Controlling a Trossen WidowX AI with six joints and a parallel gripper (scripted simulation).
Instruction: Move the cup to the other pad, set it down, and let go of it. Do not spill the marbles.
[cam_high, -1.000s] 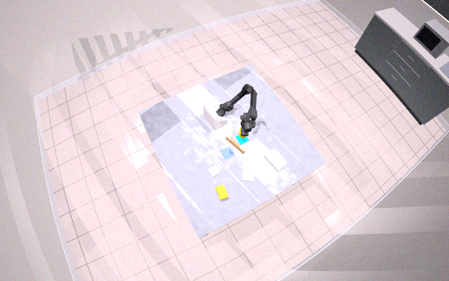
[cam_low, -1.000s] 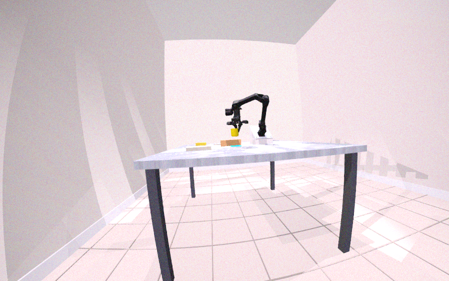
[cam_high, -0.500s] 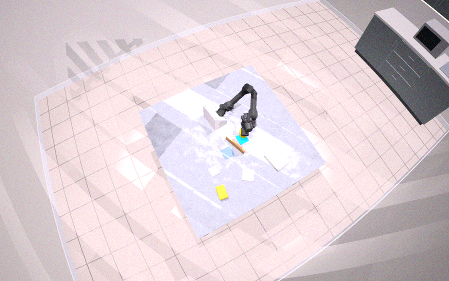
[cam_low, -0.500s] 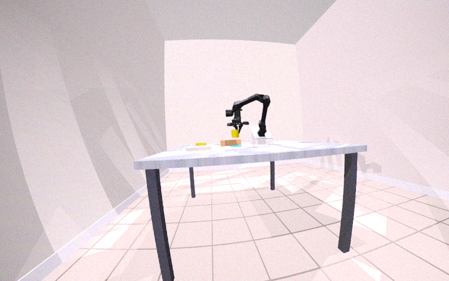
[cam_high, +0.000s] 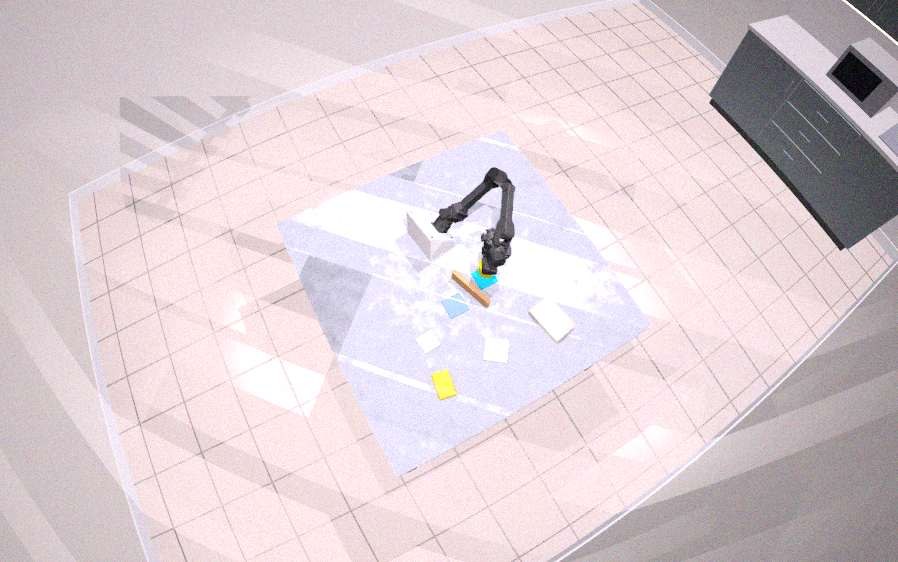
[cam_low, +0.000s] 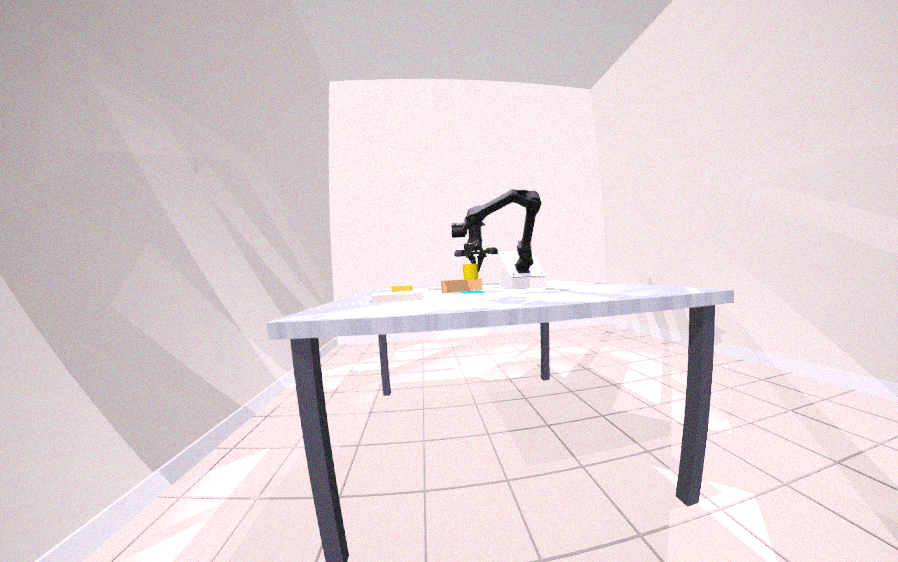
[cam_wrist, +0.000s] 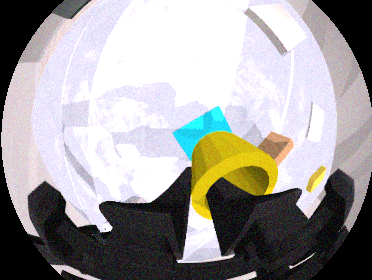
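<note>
Right now the cyan pad is 20 mm ahead of my gripper tip, 20 mm to the right of it and 100 mm below it. Also, from my gripper tip: pale blue pad 60 mm ahead, 200 mm to the right, 100 mm below; yellow cup 20 mm ahead, 20 mm to the right; wooden bar 40 mm ahead, 110 mm to the right, 70 mm below.
</note>
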